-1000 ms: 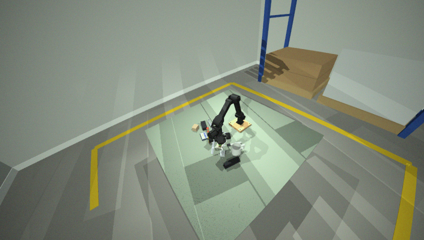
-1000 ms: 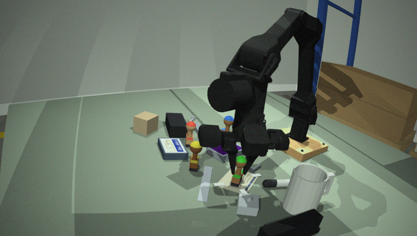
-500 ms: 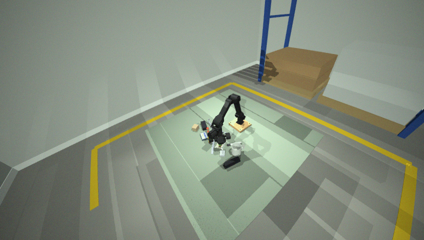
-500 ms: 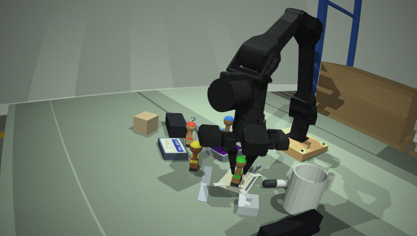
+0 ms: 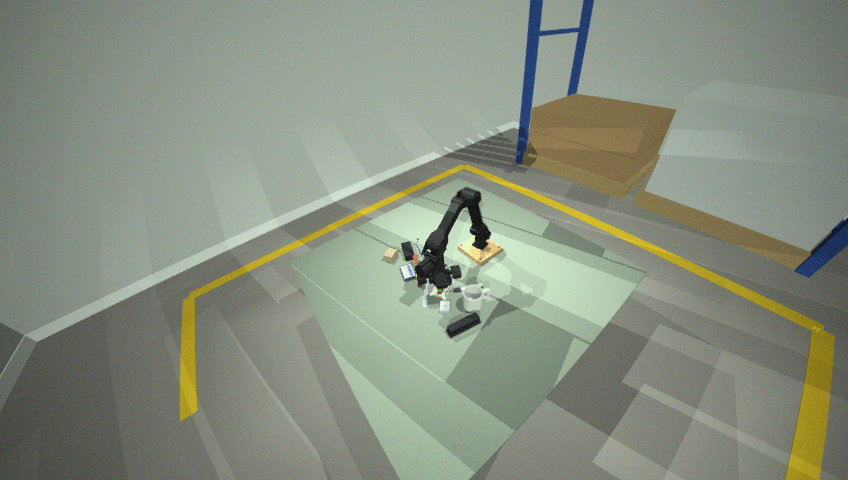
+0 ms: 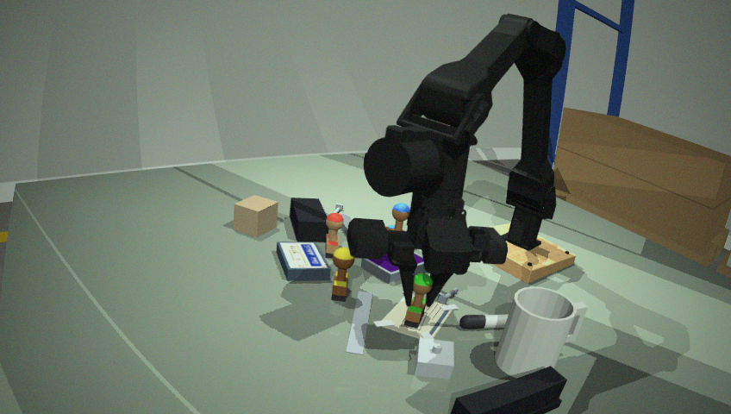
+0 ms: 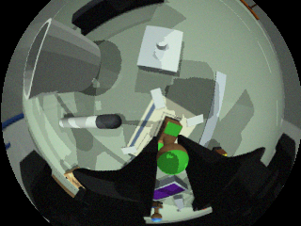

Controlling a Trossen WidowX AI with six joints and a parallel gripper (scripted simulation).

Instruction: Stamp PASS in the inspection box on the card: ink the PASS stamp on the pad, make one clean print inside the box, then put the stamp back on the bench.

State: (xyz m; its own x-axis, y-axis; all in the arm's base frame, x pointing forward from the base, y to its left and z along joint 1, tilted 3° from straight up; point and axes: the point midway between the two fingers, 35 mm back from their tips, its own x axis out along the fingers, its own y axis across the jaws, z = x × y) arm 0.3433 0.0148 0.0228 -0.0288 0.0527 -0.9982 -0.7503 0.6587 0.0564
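My gripper tip is right at the pass stamp. Also, from my gripper tip: marker 8 cm to the left, 7 cm behind, 1 cm below; then card 3 cm below, 1 cm behind; then ruler 6 cm ahead, 4 cm to the right, 2 cm below.
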